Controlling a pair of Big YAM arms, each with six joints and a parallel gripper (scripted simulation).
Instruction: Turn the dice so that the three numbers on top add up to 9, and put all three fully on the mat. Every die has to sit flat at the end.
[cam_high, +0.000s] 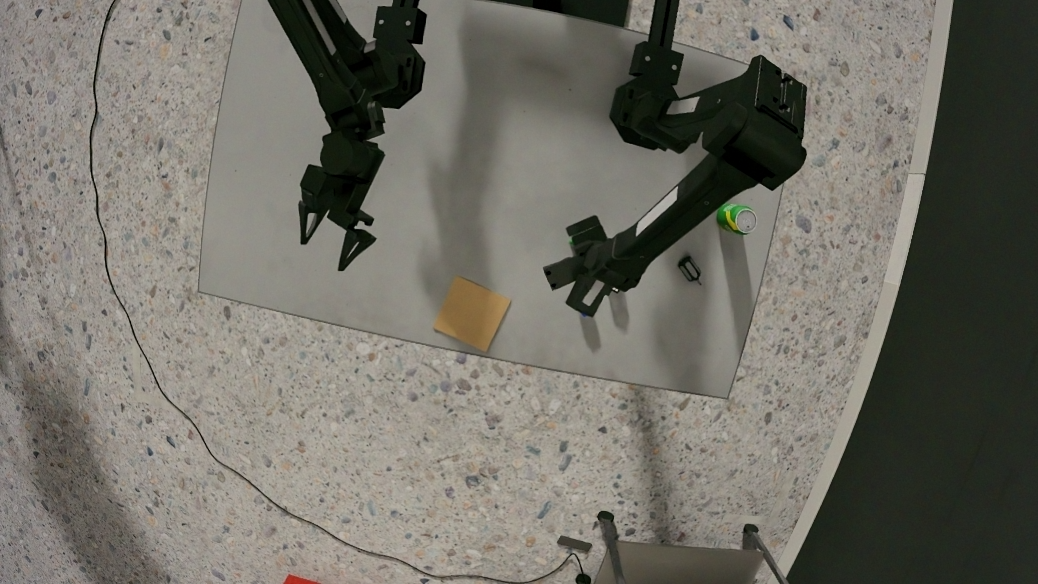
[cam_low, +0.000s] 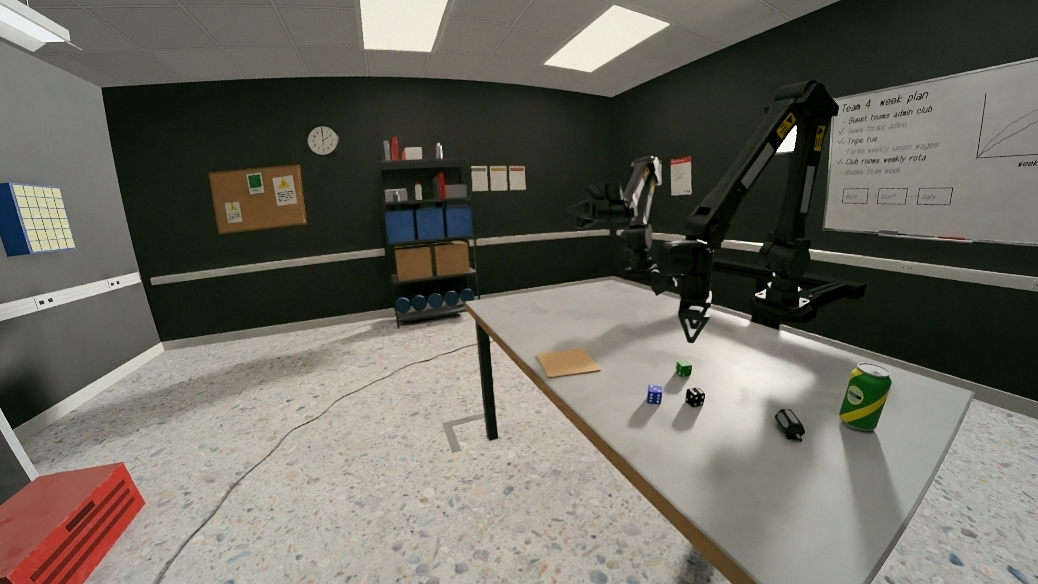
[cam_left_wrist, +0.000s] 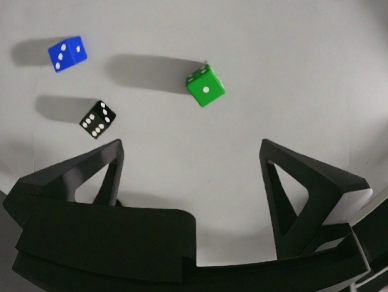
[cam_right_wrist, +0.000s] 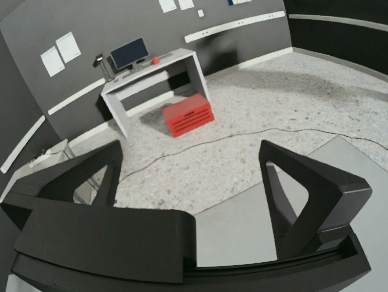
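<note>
Right now the green die is 10 mm behind my left hand, 20 mm to the right of it and 100 mm below it. The rest, counted from my left hand: black die 80 mm ahead, 90 mm to the left, 100 mm below; blue die 150 mm ahead, 30 mm to the left, 100 mm below; brown square mat 210 mm ahead, 230 mm to the right, 120 mm below.
</note>
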